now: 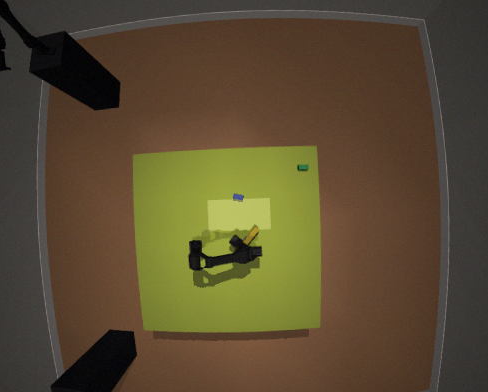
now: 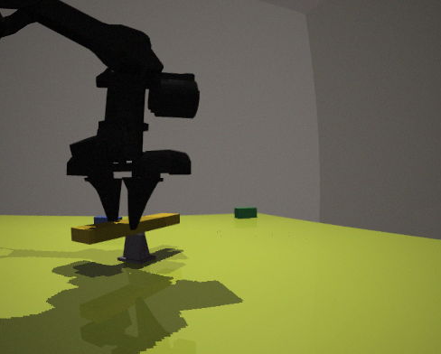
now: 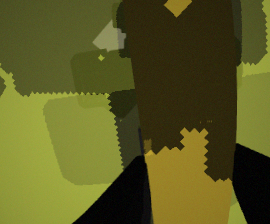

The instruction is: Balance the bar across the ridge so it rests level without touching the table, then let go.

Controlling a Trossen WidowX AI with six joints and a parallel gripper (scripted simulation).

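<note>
My gripper tip is 2 cm short of the yellow bar and 2 cm to the right of it. Also, from my gripper tip: blue block: 3 cm behind, 31 cm to the left, 3 cm below; green block: 42 cm ahead, 49 cm to the left, 3 cm below.
</note>
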